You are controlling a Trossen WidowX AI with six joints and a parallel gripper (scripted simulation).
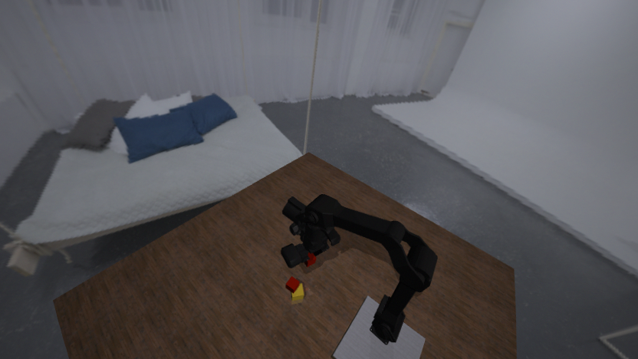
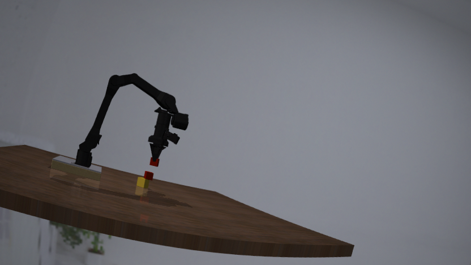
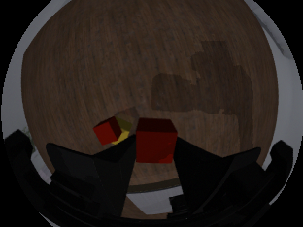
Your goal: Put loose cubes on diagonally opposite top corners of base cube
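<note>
The yellow cube lies 110 mm below my gripper tip, 70 mm to the left of it and 30 mm behind it.
</note>
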